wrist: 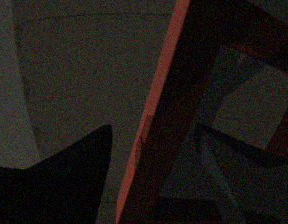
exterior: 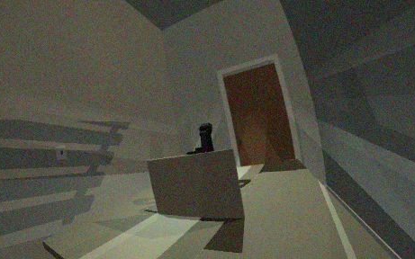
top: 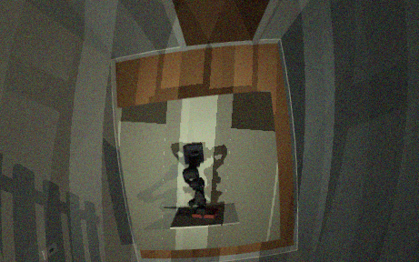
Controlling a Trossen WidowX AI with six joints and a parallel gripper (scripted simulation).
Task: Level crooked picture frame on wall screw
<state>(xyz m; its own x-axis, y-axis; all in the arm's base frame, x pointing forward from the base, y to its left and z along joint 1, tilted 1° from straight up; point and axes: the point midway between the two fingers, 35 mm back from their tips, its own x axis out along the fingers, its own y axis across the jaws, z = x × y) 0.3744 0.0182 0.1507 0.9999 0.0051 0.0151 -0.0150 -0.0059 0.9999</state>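
The picture frame is 1 cm ahead of my gripper tip, 2 cm to the left of it and 5 cm below it. Round my gripper tip: wall panel (2 cm ahead, 1 cm to the left, 6 cm below).
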